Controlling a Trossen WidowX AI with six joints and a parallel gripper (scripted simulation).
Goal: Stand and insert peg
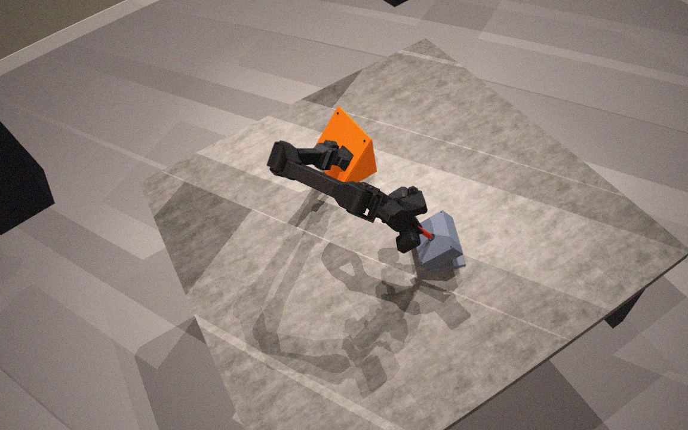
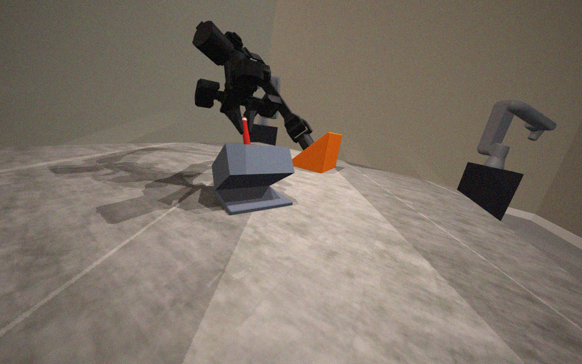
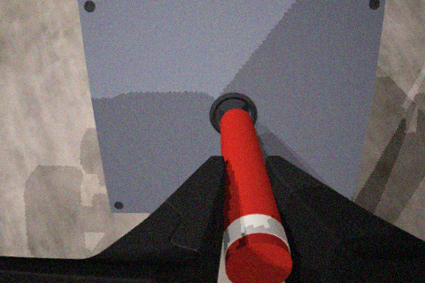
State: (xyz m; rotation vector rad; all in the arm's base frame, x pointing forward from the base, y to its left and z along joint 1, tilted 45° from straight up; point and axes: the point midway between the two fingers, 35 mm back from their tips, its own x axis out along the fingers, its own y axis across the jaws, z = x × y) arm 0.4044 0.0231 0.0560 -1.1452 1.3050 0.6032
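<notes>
The sloped panel lies 2 cm ahead of my gripper tip, 4 cm to the left of it and 7 cm below it. Round my gripper tip: red peg: 1 cm to the right, 1 cm above.
</notes>
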